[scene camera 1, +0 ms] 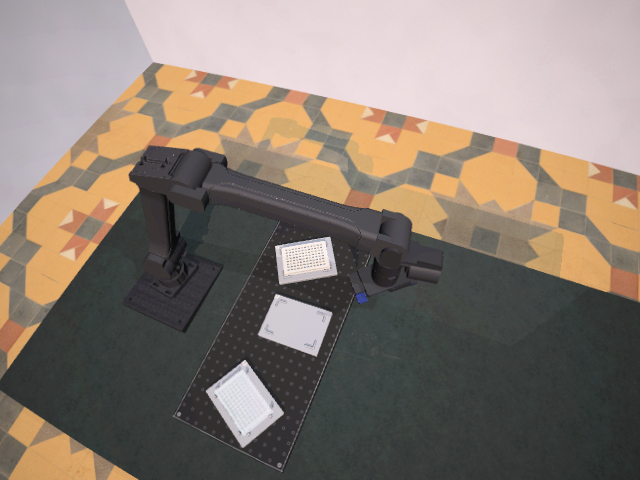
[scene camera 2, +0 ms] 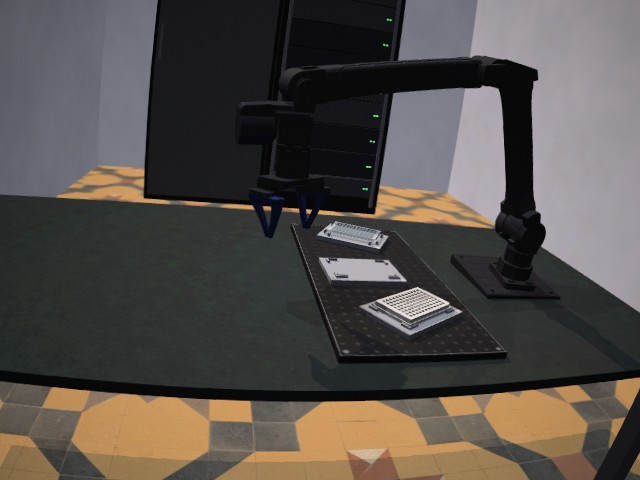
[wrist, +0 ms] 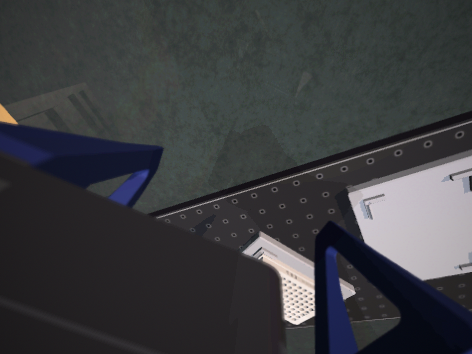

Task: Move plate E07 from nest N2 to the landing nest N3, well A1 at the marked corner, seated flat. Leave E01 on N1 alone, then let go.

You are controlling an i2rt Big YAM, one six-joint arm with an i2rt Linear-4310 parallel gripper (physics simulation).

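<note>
A cream well plate sits on a pale nest. A clear-white well plate sits on another nest. Between them lies a bare nest with corner brackets. No plate or nest labels are readable, nor is a marked corner. My gripper is open and empty, raised above the table beside the board's long edge, on the side away from the arm's base. In the wrist view, one finger partly hides the cream plate.
The nests stand on a black perforated board on the dark green table. The arm's base plate stands on the other side of the board. A dark rack cabinet stands behind the table.
</note>
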